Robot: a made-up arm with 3 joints. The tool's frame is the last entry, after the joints. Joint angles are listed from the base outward.
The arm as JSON. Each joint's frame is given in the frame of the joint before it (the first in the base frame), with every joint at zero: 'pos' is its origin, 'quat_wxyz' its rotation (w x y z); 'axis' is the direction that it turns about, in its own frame. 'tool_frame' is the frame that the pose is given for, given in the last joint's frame.
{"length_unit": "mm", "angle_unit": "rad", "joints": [
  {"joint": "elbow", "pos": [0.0, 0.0, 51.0], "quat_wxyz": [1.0, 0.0, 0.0, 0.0], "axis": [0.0, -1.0, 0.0]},
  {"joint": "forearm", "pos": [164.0, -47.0, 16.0], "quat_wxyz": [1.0, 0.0, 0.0, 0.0], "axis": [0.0, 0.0, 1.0]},
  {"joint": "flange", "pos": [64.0, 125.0, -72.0], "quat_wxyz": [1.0, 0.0, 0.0, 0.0], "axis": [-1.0, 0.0, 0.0]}
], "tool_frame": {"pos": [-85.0, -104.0, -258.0], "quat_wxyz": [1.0, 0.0, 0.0, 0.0]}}
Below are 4 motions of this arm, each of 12 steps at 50 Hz.
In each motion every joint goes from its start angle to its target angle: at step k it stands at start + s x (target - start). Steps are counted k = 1, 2, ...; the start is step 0. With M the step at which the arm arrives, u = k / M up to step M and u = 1 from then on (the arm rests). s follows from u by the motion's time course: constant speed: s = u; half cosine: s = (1 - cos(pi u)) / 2; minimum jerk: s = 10 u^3 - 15 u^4 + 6 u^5.
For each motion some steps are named. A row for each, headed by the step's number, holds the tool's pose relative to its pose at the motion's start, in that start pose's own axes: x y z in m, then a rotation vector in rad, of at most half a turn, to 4 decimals.
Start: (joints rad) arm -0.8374 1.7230 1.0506
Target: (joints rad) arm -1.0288 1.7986 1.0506
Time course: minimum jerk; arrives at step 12
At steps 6, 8, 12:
6: 0.0073 0.0306 -0.0064 0.0943 -0.0409 0.0046
8: 0.0117 0.0486 -0.0087 0.1488 -0.0653 0.0059
12: 0.0150 0.0616 -0.0097 0.1880 -0.0834 0.0061

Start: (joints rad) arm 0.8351 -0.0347 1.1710
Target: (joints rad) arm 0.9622 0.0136 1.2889
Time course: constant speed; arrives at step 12
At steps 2, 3, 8, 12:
2: 0.0024 -0.0078 0.0031 -0.0190 -0.0155 -0.0165
3: 0.0034 -0.0117 0.0047 -0.0286 -0.0231 -0.0249
8: 0.0077 -0.0314 0.0133 -0.0770 -0.0600 -0.0679
12: 0.0097 -0.0471 0.0206 -0.1164 -0.0880 -0.1037

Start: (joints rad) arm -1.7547 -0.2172 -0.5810
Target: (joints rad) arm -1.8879 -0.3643 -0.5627
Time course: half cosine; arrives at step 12
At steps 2, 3, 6, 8, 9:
2: -0.0011 -0.0016 -0.0010 -0.0032 0.0019 -0.0130
3: -0.0024 -0.0035 -0.0022 -0.0071 0.0041 -0.0284
6: -0.0087 -0.0122 -0.0072 -0.0259 0.0140 -0.0968
8: -0.0136 -0.0187 -0.0106 -0.0406 0.0210 -0.1448
9: -0.0157 -0.0214 -0.0119 -0.0470 0.0238 -0.1647

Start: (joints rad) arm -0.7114 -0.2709 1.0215
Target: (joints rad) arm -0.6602 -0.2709 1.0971
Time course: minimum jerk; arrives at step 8
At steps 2, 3, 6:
2: 0.0005 -0.0024 0.0012 -0.0064 -0.0026 -0.0044
3: 0.0013 -0.0064 0.0033 -0.0170 -0.0070 -0.0117
6: 0.0036 -0.0208 0.0110 -0.0555 -0.0218 -0.0385

